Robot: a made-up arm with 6 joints. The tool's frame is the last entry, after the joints.
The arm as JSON. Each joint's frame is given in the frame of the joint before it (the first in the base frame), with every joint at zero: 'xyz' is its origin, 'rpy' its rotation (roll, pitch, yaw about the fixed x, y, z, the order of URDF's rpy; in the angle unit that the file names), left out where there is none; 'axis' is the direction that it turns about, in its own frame. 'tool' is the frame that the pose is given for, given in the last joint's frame.
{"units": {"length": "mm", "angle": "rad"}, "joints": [
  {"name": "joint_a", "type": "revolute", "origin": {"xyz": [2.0, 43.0, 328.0]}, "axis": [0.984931, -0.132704, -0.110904]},
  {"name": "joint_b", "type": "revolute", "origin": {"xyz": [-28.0, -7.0, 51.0]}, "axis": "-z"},
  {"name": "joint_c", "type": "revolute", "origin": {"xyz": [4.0, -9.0, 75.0]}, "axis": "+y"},
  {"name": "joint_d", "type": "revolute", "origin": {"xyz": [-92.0, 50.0, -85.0]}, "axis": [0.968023, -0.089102, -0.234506]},
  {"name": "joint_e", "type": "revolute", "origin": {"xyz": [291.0, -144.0, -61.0]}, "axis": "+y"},
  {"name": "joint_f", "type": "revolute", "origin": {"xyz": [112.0, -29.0, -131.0]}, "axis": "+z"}
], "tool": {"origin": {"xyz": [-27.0, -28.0, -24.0], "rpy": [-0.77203, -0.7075, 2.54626]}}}
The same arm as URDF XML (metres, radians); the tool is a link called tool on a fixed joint. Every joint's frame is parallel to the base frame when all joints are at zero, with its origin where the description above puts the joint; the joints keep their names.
<robot name="arm">
<link name="base"/>
<link name="link1"/>
<link name="link2"/>
<link name="link3"/>
<link name="link4"/>
<link name="link5"/>
<link name="link6"/>
<link name="tool"/>
<joint name="joint_a" type="continuous"><parent link="base"/><child link="link1"/><origin xyz="0.0020 0.0430 0.3280" rpy="0.0000 0.0000 0.0000"/><axis xyz="0.984931 -0.132704 -0.110904"/></joint>
<joint name="joint_b" type="continuous"><parent link="link1"/><child link="link2"/><origin xyz="-0.0280 -0.0070 0.0510" rpy="0.0000 0.0000 0.0000"/><axis xyz="0 0 -1"/></joint>
<joint name="joint_c" type="continuous"><parent link="link2"/><child link="link3"/><origin xyz="0.0040 -0.0090 0.0750" rpy="0.0000 0.0000 0.0000"/><axis xyz="0 1 0"/></joint>
<joint name="joint_d" type="continuous"><parent link="link3"/><child link="link4"/><origin xyz="-0.0920 0.0500 -0.0850" rpy="0.0000 0.0000 0.0000"/><axis xyz="0.968023 -0.089102 -0.234506"/></joint>
<joint name="joint_e" type="continuous"><parent link="link4"/><child link="link5"/><origin xyz="0.2910 -0.1440 -0.0610" rpy="0.0000 0.0000 0.0000"/><axis xyz="0 1 0"/></joint>
<joint name="joint_f" type="continuous"><parent link="link5"/><child link="link6"/><origin xyz="0.1120 -0.0290 -0.1310" rpy="0.0000 0.0000 0.0000"/><axis xyz="0 0 1"/></joint>
<joint name="tool_joint" type="fixed"><parent link="link6"/><child link="tool"/><origin xyz="-0.0270 -0.0280 -0.0240" rpy="-0.7720 -0.7075 2.5463"/></joint>
</robot>

